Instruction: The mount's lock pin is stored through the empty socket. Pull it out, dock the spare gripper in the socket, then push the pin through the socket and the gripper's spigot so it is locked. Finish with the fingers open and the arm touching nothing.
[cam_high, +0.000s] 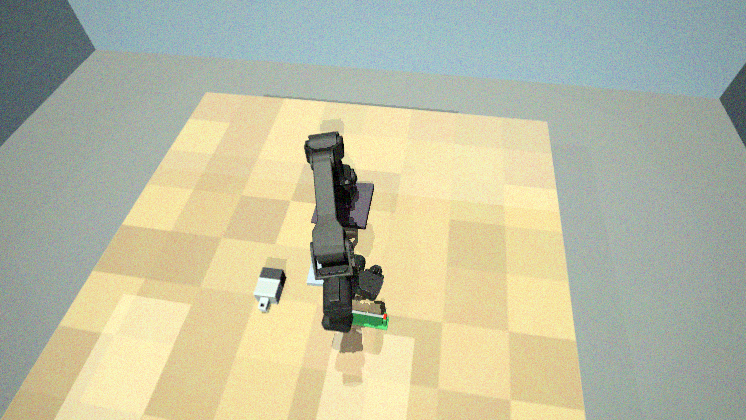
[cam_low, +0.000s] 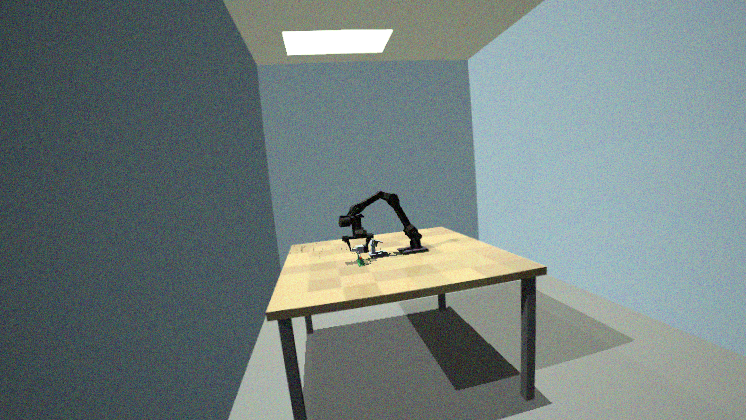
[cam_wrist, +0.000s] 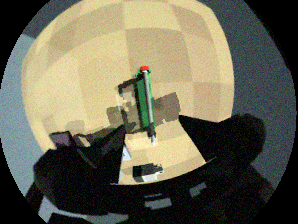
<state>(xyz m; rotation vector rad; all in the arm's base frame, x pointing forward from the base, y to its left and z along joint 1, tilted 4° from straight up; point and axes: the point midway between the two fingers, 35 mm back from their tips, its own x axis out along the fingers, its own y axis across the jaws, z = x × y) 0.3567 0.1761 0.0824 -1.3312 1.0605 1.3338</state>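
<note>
The green holder lies 4 cm below my gripper tip, 2 cm to the left of it and 1 cm behind it. The rest, counted from my gripper tip: grey mount: 12 cm to the right, 10 cm behind, 1 cm below; spare gripper: 23 cm to the right, 4 cm below, 1 cm ahead.
</note>
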